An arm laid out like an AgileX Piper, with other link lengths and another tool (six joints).
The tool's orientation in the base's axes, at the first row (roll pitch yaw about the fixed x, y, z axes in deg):
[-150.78 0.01 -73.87]
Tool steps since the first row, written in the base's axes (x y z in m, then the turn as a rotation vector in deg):
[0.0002 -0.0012 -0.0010 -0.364 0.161 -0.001]
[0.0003 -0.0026 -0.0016 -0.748 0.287 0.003]
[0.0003 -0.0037 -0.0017 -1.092 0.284 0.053]
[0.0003 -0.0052 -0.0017 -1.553 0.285 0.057]
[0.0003 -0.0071 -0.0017 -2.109 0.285 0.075]
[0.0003 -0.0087 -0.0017 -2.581 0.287 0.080]
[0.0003 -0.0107 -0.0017 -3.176 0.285 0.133]
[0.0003 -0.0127 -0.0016 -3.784 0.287 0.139]
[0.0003 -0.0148 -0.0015 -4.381 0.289 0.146]
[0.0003 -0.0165 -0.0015 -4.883 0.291 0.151]
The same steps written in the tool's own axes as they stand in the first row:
[0.0012 0.0006 0.0008 -0.256 0.267 -0.148]
[0.0026 0.0012 0.0012 -0.484 0.556 -0.314]
[0.0036 0.0015 0.0011 -0.576 0.821 -0.520]
[0.0051 0.0018 0.0009 -0.705 1.205 -0.739]
[0.0069 0.0023 0.0007 -0.860 1.663 -1.016]
[0.0084 0.0027 0.0004 -0.993 2.055 -1.241]
[0.0104 0.0032 0.0002 -1.156 2.529 -1.567]
[0.0123 0.0036 -0.0002 -1.327 3.035 -1.857]
[0.0143 0.0041 -0.0006 -1.495 3.532 -2.142]
[0.0159 0.0045 -0.0008 -1.636 3.950 -2.382]

